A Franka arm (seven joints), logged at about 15 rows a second.
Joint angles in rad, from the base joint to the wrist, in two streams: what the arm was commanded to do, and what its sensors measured. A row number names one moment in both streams.
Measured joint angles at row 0:
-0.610 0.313 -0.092 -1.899 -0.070 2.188 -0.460
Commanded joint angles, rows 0 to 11:
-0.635 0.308 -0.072 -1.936 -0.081 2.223 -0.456
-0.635 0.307 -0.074 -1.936 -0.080 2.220 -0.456
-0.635 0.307 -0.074 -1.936 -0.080 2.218 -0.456
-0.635 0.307 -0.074 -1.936 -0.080 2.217 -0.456
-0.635 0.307 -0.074 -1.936 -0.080 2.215 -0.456
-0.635 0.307 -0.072 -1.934 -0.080 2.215 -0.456
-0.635 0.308 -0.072 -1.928 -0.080 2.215 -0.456
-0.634 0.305 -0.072 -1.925 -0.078 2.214 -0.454
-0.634 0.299 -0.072 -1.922 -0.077 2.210 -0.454
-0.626 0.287 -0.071 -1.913 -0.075 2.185 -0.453
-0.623 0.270 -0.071 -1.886 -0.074 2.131 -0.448
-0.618 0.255 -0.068 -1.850 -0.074 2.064 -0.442
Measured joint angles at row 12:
-0.616 0.306 -0.085 -1.892 -0.070 2.171 -0.458
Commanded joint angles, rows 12 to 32:
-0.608 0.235 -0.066 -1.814 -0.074 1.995 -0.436
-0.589 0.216 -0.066 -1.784 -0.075 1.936 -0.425
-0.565 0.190 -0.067 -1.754 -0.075 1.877 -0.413
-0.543 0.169 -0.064 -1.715 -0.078 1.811 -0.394
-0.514 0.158 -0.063 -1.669 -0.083 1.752 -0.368
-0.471 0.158 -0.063 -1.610 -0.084 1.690 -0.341
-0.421 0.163 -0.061 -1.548 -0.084 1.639 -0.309
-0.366 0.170 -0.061 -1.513 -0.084 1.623 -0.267
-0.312 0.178 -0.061 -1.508 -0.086 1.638 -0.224
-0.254 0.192 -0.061 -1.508 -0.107 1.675 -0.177
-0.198 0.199 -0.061 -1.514 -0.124 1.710 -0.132
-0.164 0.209 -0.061 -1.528 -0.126 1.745 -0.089
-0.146 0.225 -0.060 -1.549 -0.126 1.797 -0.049
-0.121 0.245 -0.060 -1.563 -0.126 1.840 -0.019
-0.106 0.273 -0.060 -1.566 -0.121 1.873 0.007
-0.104 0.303 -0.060 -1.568 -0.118 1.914 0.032
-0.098 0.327 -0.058 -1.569 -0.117 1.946 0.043
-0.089 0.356 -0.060 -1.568 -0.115 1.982 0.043
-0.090 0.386 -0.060 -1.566 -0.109 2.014 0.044
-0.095 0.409 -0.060 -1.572 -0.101 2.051 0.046
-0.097 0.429 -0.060 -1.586 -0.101 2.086 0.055
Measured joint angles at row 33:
-0.099 0.399 -0.054 -1.572 -0.107 2.020 0.033
